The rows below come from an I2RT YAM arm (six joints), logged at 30 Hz.
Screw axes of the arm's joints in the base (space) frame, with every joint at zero. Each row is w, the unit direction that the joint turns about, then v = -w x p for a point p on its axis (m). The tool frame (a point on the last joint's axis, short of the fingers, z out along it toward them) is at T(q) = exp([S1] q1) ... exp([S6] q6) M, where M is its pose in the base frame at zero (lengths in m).
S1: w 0 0 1 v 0 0 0
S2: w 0 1 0 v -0.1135 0 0.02
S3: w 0 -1 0 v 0.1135 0 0.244
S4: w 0 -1 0 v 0.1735 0 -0.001
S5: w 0 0 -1 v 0 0.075 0
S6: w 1 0 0 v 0 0.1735 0
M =
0 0 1 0.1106
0 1 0 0
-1 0 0 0.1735
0 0 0 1
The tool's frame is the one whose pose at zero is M.
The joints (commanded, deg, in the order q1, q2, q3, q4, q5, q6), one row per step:
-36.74 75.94 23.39 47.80 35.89 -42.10
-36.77 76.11 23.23 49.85 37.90 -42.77
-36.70 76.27 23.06 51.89 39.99 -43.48
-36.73 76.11 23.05 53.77 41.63 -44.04
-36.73 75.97 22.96 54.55 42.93 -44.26
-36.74 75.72 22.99 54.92 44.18 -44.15
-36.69 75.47 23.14 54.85 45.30 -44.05
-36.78 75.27 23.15 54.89 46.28 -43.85
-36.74 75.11 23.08 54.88 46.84 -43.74
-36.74 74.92 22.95 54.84 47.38 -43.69
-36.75 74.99 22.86 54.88 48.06 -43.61
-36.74 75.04 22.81 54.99 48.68 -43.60
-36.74 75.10 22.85 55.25 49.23 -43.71
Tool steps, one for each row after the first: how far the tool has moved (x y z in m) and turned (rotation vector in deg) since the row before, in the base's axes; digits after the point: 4 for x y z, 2 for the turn. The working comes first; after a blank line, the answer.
Tool pose at each row, in the base's axes (x y z in m, rotation vector in deg; the steps are taken from these numbers as rounded here):
0.1918 -0.1692 0.2031 26.03 105.04 -86.55
0.1906 -0.1697 0.2052 27.80 103.46 -88.69
0.1895 -0.1698 0.2074 29.58 101.92 -90.76
0.1882 -0.1699 0.2113 31.31 99.93 -92.41
0.1870 -0.1698 0.2127 32.64 99.10 -93.47
0.1859 -0.1697 0.2145 34.15 98.29 -94.23
0.1853 -0.1696 0.2161 35.38 97.83 -94.86
0.1842 -0.1698 0.2171 36.65 97.40 -95.42
0.1835 -0.1694 0.2173 37.28 97.22 -95.67
0.1827 -0.1690 0.2173 37.85 97.14 -95.99
0.1821 -0.1690 0.2166 38.56 97.20 -96.38
0.1817 -0.1690 0.2163 39.18 97.15 -96.76
0.1815 -0.1692 0.2167 39.72 96.91 -97.18

-0.0012 -0.0005 0.0021 -1.33 -0.66 -2.00
-0.0011 -0.0001 0.0022 -1.26 -0.63 -2.00
-0.0013 -0.0001 0.0039 -1.34 -1.08 -1.67
-0.0012 0.0001 0.0014 -0.52 -0.46 -1.31
-0.0011 0.0001 0.0018 -0.33 -0.66 -1.25
-0.0006 0.0001 0.0016 -0.15 -0.39 -1.07
-0.0011 -0.0002 0.0010 -0.09 -0.42 -1.06
-0.0007 0.0004 0.0002 -0.01 -0.20 -0.52
-0.0008 0.0004 0.0000 0.01 -0.08 -0.54
-0.0006 0.0000 -0.0007 0.11 0.00 -0.69
-0.0004 0.0000 -0.0003 0.02 -0.04 -0.61
-0.0002 -0.0002 0.0004 -0.14 -0.10 -0.55

